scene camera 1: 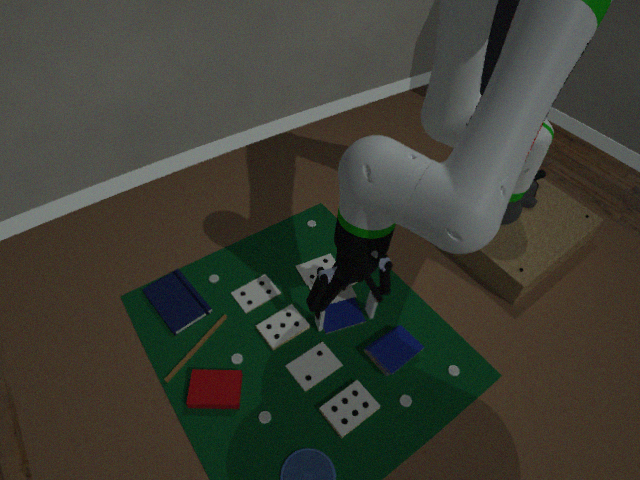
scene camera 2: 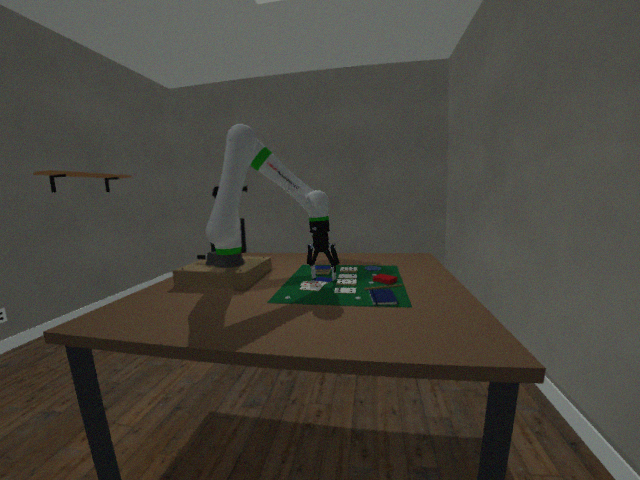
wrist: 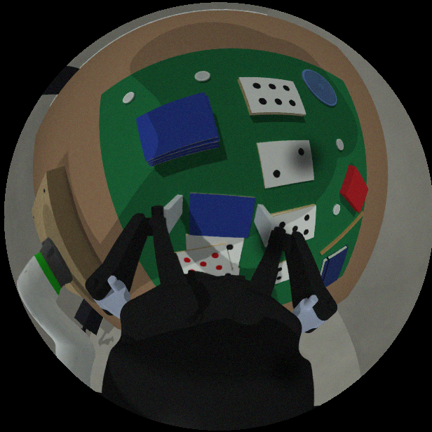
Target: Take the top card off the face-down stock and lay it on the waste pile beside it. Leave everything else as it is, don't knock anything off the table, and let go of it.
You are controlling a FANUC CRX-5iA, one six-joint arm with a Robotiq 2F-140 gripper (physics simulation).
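Frame: origin at the arm's base, x ahead, y left, z up, level; centimetres.
Seen in the pictures: gripper, fingertip midpoint: (scene camera 1: 344, 319) (scene camera 2: 324, 278); arm's base at its link origin: (scene camera 2: 229, 264).
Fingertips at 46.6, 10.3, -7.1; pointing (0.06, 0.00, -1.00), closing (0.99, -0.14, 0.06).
Pixels of each thing's middle, then the offset from my fingertips to it, as dx, dy, dz. Level surfaces: height alone.
- blue-backed stack at the middle of its body: (scene camera 1: 396, 348) (scene camera 2: 321, 267) -5.2, +11.4, +2.4
- single blue-backed card at the middle of its body: (scene camera 1: 340, 315) (scene camera 2: 323, 279) +0.2, -1.3, +0.0
- red box at the middle of its body: (scene camera 1: 215, 389) (scene camera 2: 384, 278) +28.5, +4.1, +0.9
- thin stick at the middle of its body: (scene camera 1: 197, 346) (scene camera 2: 383, 287) +29.2, -6.0, +0.2
- dark blue notebook at the middle of its body: (scene camera 1: 176, 300) (scene camera 2: 382, 296) +30.4, -18.5, +0.5
- blue disc at the middle of its body: (scene camera 1: 308, 476) +19.4, +24.4, +0.1
- mat at its surface level: dz -0.1
The face-down stock, a blue-backed stack (scene camera 1: 393, 349) (scene camera 2: 323, 267) (wrist: 177, 127), stands on the green mat. A single blue-backed card (scene camera 1: 343, 316) (scene camera 2: 324, 279) (wrist: 222, 215) lies apart from it, at the near edge of the waste pile in the wrist view's upper side. The waste pile (scene camera 1: 315, 266) (scene camera 2: 310, 285) (wrist: 207, 259) is face-up white cards with red and black dots, partly hidden by the gripper. My gripper (scene camera 1: 345, 312) (scene camera 2: 323, 274) (wrist: 219, 207) is open, its fingertips low on either side of the single blue card, with a gap visible at the left finger in the wrist view.
Several face-up cards (scene camera 1: 314, 365) (wrist: 285, 163) stand in a row beside the gripper. A red box (scene camera 1: 214, 388) (wrist: 354, 188), a thin stick (scene camera 1: 196, 348), a dark blue notebook (scene camera 1: 175, 302), a blue disc (scene camera 1: 308, 466) and white chips (scene camera 1: 236, 358) lie on the mat (scene camera 1: 423, 320).
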